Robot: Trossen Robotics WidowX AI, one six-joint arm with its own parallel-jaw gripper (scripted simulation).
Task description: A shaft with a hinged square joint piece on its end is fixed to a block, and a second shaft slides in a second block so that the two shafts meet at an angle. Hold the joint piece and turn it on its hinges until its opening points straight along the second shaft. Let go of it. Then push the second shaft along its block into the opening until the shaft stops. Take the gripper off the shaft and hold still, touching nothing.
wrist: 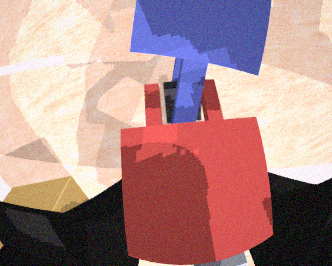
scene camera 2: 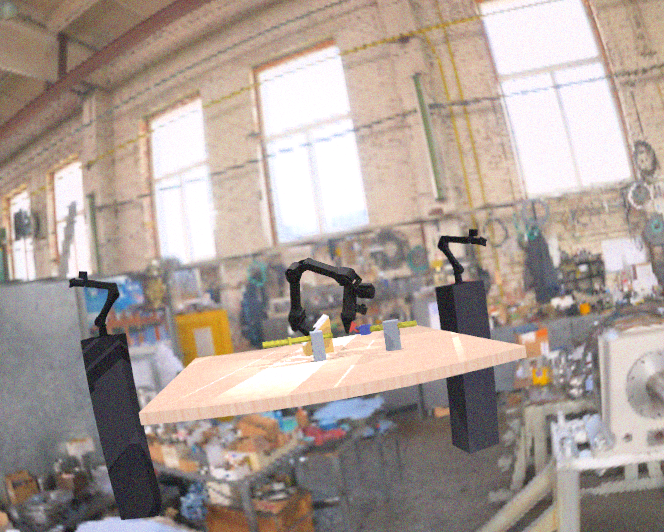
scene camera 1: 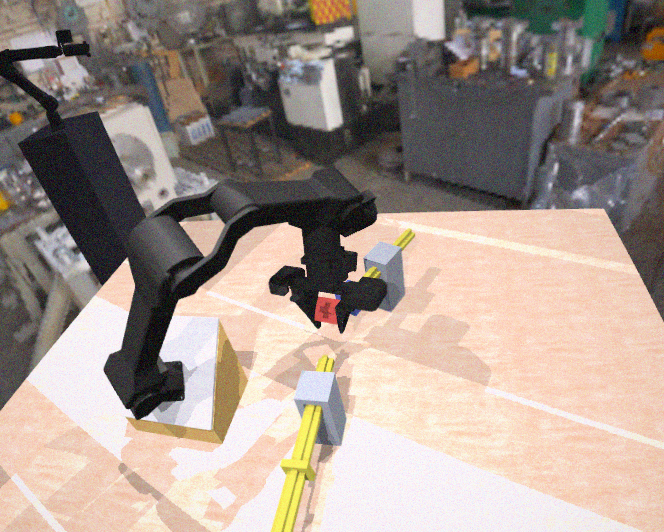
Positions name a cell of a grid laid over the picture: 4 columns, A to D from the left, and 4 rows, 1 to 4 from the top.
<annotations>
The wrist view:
my gripper: C3
red square joint piece: C3
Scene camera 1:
my gripper: B3
</annotations>
